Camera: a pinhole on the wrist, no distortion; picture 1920 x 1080 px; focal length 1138.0 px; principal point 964.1 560.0 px. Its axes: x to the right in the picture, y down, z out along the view. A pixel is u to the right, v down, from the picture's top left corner.
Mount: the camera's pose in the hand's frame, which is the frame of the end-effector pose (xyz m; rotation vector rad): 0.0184 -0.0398 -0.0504 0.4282 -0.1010 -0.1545
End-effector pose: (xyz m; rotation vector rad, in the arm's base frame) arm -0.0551 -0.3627 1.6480 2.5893 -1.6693 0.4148
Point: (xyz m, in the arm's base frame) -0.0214 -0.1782 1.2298
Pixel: 346.4 897.3
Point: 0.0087 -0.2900 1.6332
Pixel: 319.5 265.2
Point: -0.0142 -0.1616 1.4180
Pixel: 108.8 657.0
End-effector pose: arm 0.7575 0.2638 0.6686 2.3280 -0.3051 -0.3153
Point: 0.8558 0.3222 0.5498
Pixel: outside the picture
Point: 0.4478 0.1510 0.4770
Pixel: 219.8 1001.5
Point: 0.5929 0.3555 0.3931
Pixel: 551.3 181.6
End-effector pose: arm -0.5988 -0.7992 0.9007 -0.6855 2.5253 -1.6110
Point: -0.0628 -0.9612 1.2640
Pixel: outside the picture
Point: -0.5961 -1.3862 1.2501
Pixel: 1809.7 55.9
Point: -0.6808 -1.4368 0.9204
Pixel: 1765.5 810.9
